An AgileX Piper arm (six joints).
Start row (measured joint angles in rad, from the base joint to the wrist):
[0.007 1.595 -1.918 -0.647 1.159 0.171]
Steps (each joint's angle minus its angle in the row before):
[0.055 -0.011 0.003 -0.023 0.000 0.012]
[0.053 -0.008 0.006 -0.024 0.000 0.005]
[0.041 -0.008 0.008 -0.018 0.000 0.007]
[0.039 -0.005 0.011 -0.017 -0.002 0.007]
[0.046 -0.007 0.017 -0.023 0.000 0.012]
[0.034 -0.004 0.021 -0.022 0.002 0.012]
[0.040 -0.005 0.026 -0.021 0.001 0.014]
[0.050 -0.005 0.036 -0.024 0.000 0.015]
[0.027 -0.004 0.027 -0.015 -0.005 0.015]
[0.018 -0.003 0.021 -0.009 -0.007 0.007]
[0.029 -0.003 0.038 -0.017 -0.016 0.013]
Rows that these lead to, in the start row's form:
[0.062 1.584 -1.915 -0.670 1.159 0.183]
[0.115 1.576 -1.909 -0.694 1.159 0.188]
[0.156 1.568 -1.901 -0.712 1.159 0.195]
[0.195 1.563 -1.890 -0.729 1.157 0.202]
[0.241 1.556 -1.873 -0.752 1.157 0.214]
[0.275 1.552 -1.852 -0.774 1.159 0.226]
[0.315 1.547 -1.826 -0.795 1.160 0.240]
[0.365 1.542 -1.790 -0.819 1.160 0.255]
[0.392 1.538 -1.763 -0.834 1.155 0.270]
[0.410 1.535 -1.742 -0.843 1.148 0.277]
[0.439 1.532 -1.704 -0.860 1.132 0.290]

